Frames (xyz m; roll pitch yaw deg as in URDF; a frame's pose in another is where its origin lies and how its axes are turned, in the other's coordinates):
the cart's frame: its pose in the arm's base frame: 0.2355 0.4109 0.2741 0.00 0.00 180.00
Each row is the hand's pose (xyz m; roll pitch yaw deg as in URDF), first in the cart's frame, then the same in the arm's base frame.
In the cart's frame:
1: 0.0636 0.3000 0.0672 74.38 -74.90 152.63
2: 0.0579 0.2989 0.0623 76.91 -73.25 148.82
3: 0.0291 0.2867 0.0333 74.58 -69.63 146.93
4: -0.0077 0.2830 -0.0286 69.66 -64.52 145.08
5: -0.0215 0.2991 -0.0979 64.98 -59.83 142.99
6: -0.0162 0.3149 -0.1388 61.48 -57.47 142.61
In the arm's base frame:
1: 0.1719 0.1109 0.3413 74.38 -74.90 -27.37
2: 0.1776 0.1120 0.3364 76.91 -73.25 -31.18
3: 0.2064 0.1242 0.3074 74.58 -69.63 -33.07
4: 0.2432 0.1279 0.2455 69.66 -64.52 -34.92
5: 0.2570 0.1118 0.1762 64.98 -59.83 -37.01
6: 0.2517 0.0960 0.1353 61.48 -57.47 -37.39

